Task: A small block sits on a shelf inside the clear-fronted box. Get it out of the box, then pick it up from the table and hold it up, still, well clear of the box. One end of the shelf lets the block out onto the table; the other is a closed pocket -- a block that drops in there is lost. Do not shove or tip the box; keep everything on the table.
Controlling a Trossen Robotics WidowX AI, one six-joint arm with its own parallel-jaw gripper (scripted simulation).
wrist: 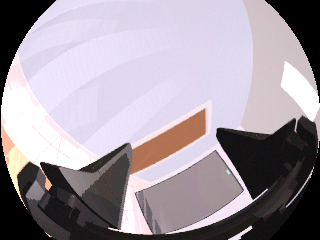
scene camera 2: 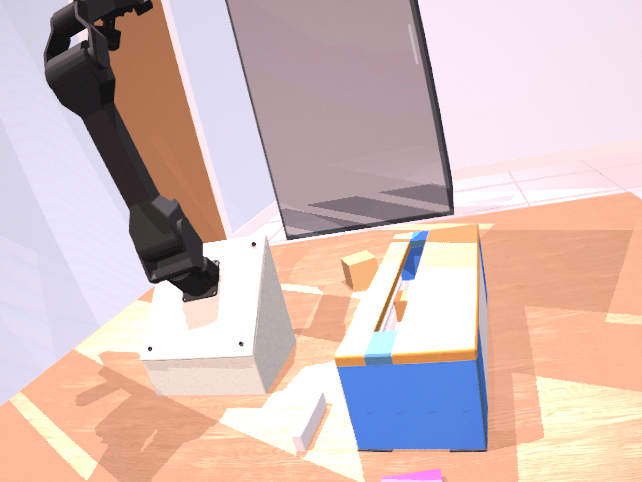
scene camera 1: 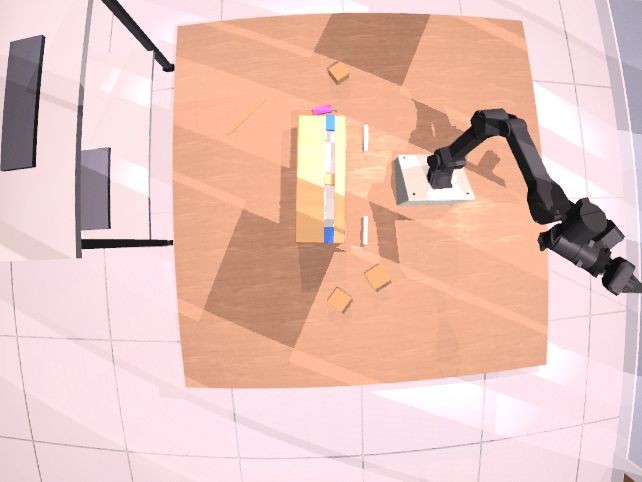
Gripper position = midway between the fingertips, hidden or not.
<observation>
In view: my gripper (wrist: 176, 140) and a box (scene camera 2: 422, 383).
The box also shows in scene camera 1 (scene camera 1: 320, 209). The wrist view misses the box: it is out of frame.
</observation>
